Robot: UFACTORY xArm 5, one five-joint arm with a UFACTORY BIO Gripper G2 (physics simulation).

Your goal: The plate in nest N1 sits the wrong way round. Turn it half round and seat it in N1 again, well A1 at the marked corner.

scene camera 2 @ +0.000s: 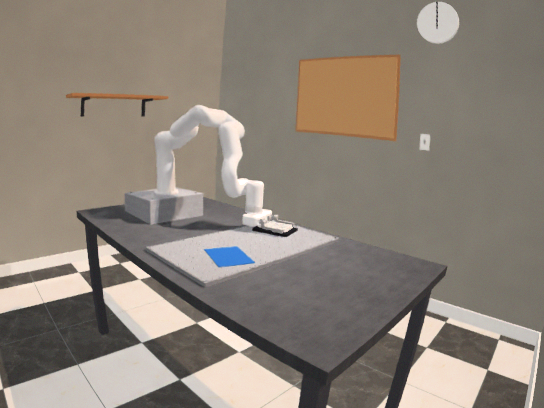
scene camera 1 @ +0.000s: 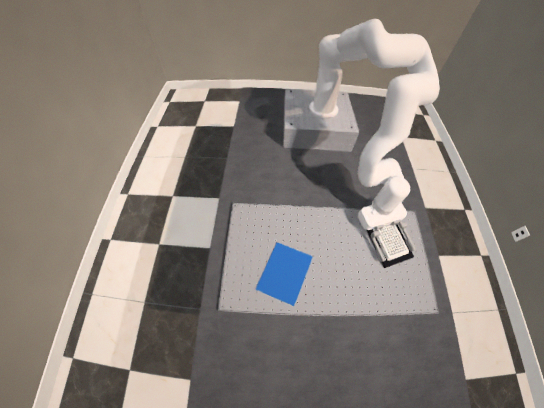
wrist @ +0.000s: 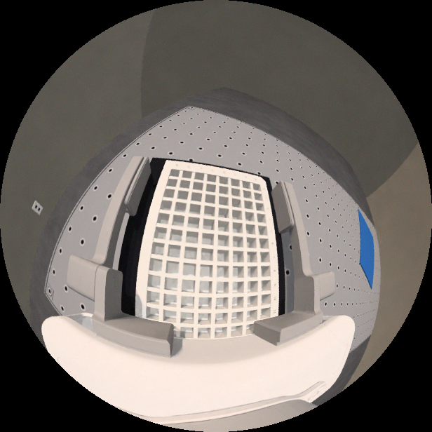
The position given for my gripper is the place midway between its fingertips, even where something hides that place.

Observation:
In view: my gripper (scene camera 1: 398,255), a white well plate (scene camera 1: 390,240) and a black nest (wrist: 129,256).
The white well plate also shows in the wrist view (wrist: 208,264). My gripper shows as well in the wrist view (wrist: 216,171).

